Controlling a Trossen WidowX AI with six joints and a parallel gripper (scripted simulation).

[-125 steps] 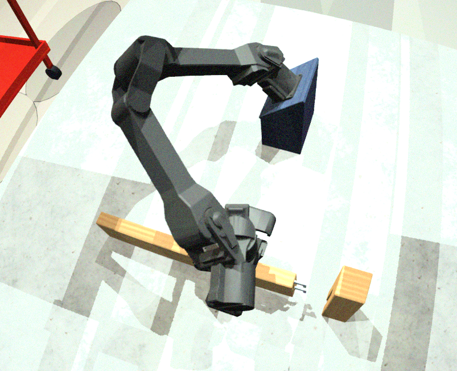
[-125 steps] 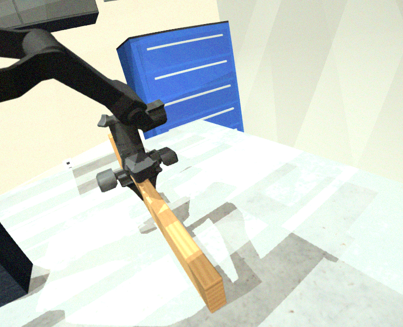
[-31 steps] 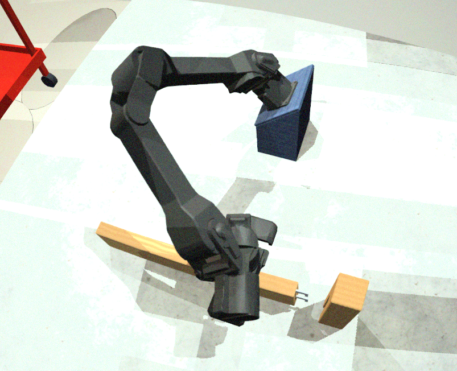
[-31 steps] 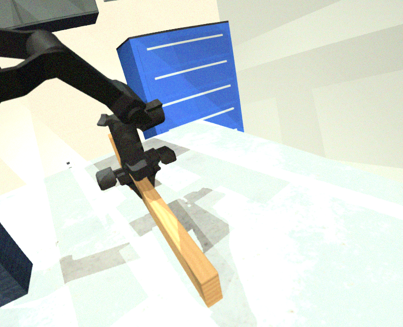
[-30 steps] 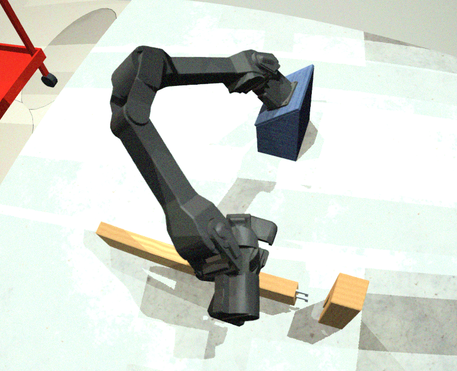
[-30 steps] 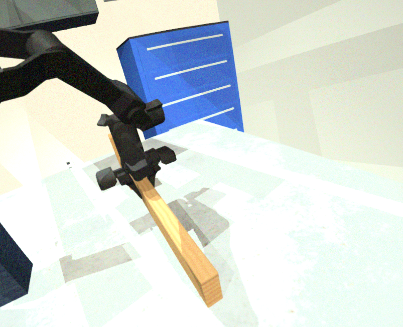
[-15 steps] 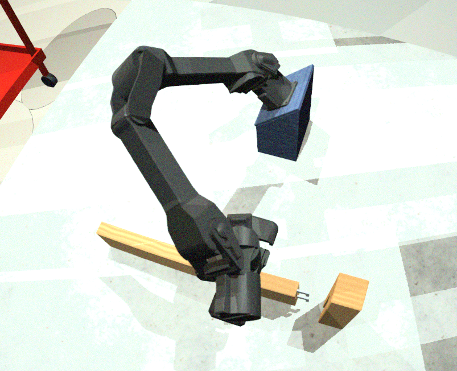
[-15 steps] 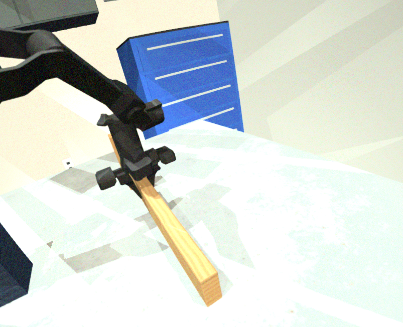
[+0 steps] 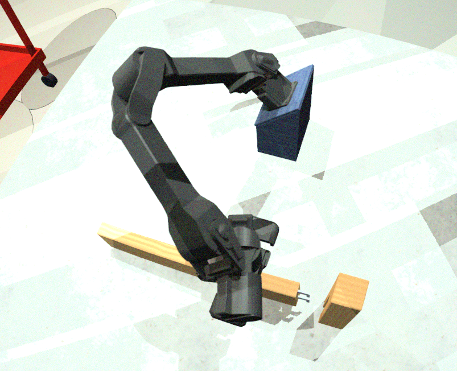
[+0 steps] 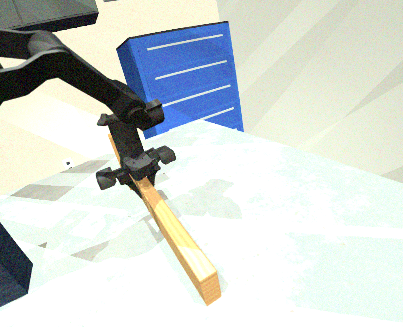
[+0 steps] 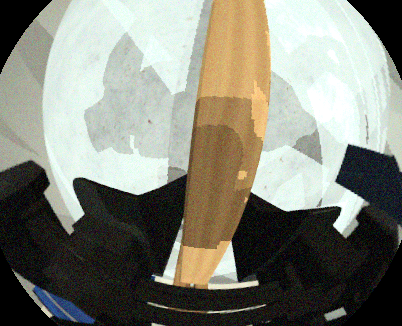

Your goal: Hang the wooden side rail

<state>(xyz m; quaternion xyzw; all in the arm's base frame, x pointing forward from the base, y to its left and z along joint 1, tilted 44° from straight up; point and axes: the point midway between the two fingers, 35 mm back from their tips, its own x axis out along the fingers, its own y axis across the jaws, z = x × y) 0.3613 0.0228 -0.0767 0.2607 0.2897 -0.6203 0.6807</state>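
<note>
Now: the wooden headboard post 17 cm to the left of my gripper tip, 4 cm above it and 1 cm behind it.
</note>
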